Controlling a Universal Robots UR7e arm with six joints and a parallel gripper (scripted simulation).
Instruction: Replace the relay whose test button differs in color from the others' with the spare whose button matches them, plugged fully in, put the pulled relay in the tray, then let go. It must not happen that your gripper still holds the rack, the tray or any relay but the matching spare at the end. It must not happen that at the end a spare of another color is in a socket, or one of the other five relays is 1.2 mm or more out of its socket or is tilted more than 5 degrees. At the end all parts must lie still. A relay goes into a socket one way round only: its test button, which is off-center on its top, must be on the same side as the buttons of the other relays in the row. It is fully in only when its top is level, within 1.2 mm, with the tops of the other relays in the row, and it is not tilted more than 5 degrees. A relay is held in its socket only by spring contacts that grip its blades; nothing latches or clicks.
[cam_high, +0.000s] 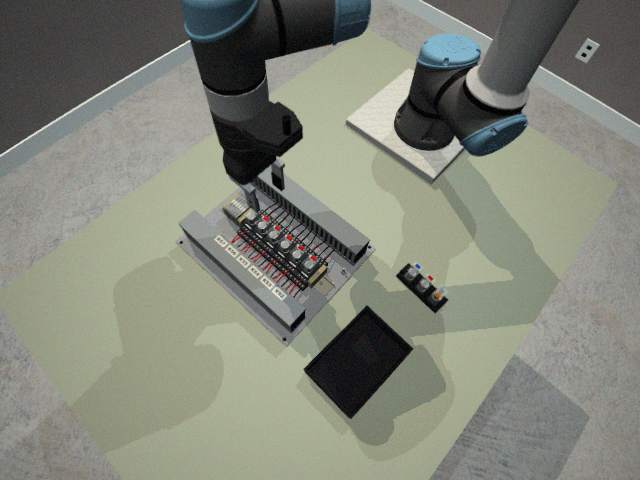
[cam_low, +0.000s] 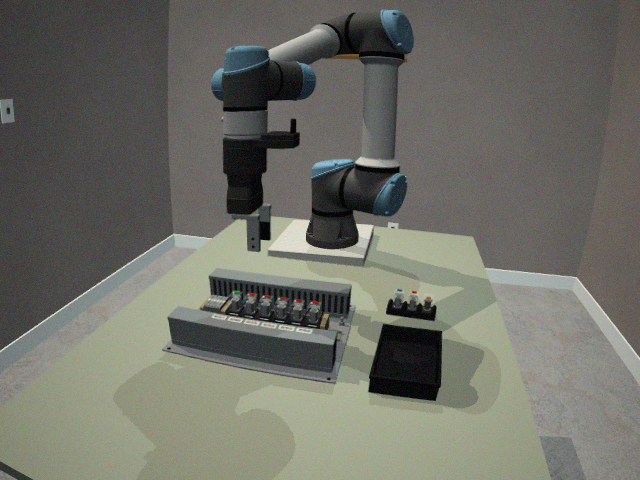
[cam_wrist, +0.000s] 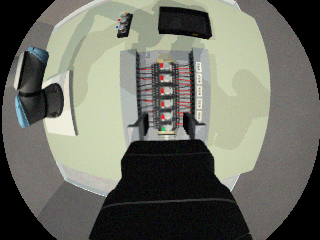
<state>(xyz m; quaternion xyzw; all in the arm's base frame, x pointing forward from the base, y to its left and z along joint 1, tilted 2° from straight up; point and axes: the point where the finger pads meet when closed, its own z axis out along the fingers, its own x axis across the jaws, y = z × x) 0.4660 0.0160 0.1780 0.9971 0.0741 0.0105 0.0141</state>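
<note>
The green-button relay lies 1 cm ahead of my hand, 5 cm to the right of it and 14 cm below it. Also, from my hand: black tray: 3 cm ahead, 29 cm to the left, 17 cm below; blue-button relay: 16 cm behind, 24 cm to the left, 16 cm below; black spare holder: 17 cm behind, 27 cm to the left, 18 cm below.
</note>
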